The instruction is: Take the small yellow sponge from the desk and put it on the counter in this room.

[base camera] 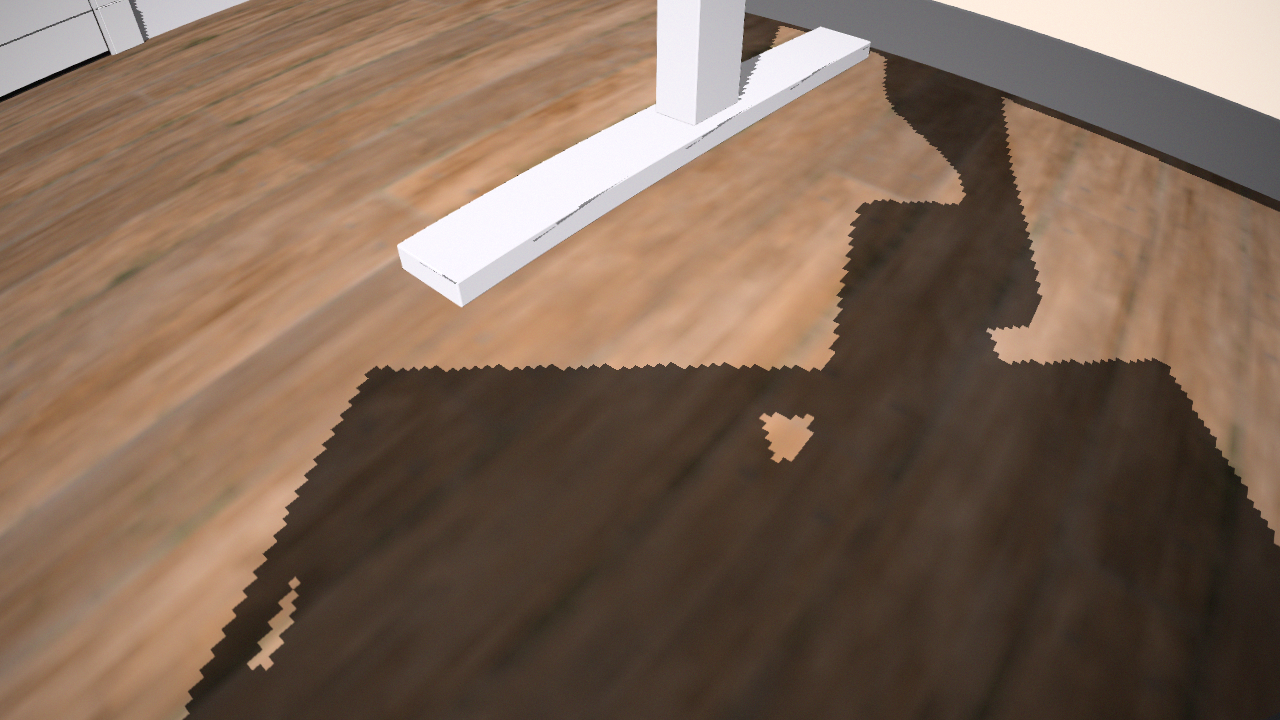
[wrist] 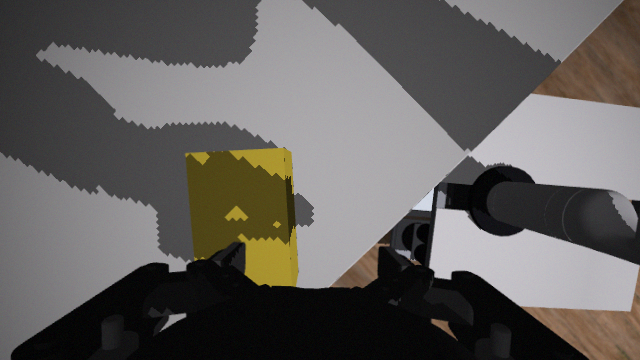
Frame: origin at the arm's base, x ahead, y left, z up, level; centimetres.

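Seen in the pictures: gripper, fingertip midpoint: [wrist: 312, 259]; arm's base, origin of the base link: [wrist: 506, 201].
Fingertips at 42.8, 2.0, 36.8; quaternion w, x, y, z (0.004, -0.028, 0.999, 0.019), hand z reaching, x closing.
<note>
Pixels of each thing's middle, then the offset from my fingertips to it, as dx, dy, dz. "pt": a spot on its surface instead. Level surfaces: height alone.
- yellow sponge, body centre: [wrist: 249, 221] +4.7, -1.5, -2.2
- white desk top, its level: dz -4.4
- white desk leg, surface spot: [base camera: 698, 62] pt +33.0, -8.1, -67.1
The yellow sponge [wrist: 240, 200] lies flat on the white desk top [wrist: 360, 165] in the wrist view, left of the middle and partly in shadow. My gripper [wrist: 312, 259] is open, above the desk near its edge. The left finger overlaps the lower part of the sponge in the picture; the right finger shows past the desk edge, to the right of the sponge. The sponge's lower end is hidden behind the gripper body. In the base camera view a white desk leg [base camera: 698, 62] stands on its long foot [base camera: 554, 197]. The counter cannot be made out for certain.
In the wrist view, the robot's white base [wrist: 560, 280] and a dark cylindrical part of it [wrist: 525, 200] show beyond the desk edge at the right. In the base camera view, a white cabinet [base camera: 53, 35] is at the far left and a wall with a grey baseboard [base camera: 1118, 80] at the right.
</note>
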